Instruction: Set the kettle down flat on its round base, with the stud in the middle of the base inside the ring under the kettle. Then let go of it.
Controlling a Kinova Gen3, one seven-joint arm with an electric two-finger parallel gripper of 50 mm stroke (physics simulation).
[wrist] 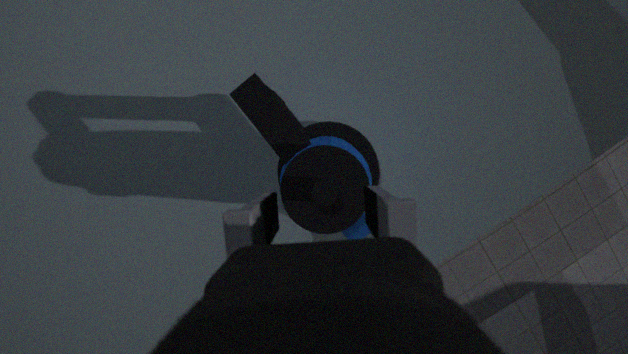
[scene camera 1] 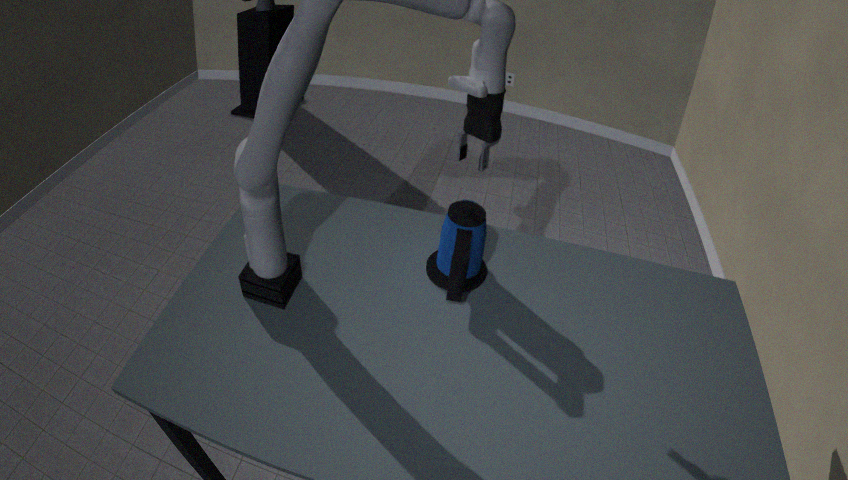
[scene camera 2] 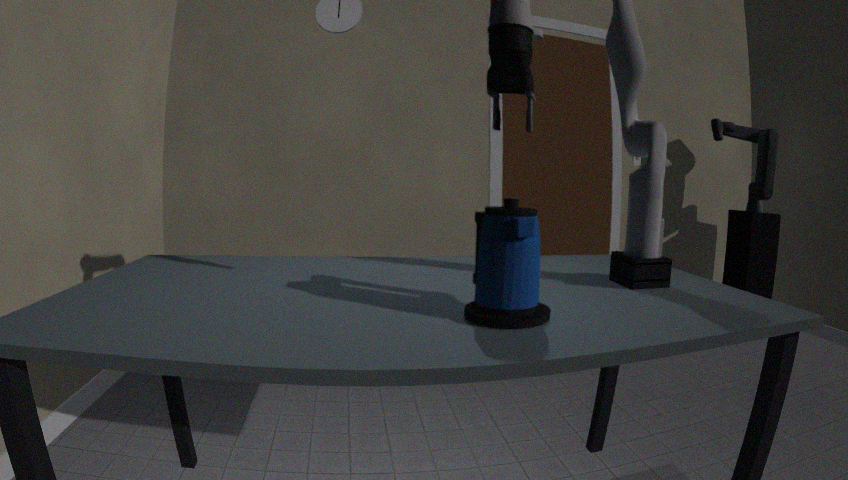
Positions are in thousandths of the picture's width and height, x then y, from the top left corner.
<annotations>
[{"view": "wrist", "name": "my gripper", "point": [512, 589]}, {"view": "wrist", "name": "black round base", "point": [553, 377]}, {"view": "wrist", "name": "blue kettle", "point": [514, 513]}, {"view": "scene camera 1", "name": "my gripper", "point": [557, 341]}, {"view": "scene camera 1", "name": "black round base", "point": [518, 584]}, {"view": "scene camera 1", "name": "blue kettle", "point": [544, 514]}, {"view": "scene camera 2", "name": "my gripper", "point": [604, 272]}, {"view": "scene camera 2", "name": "black round base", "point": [640, 657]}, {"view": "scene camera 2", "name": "blue kettle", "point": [598, 557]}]
</annotations>
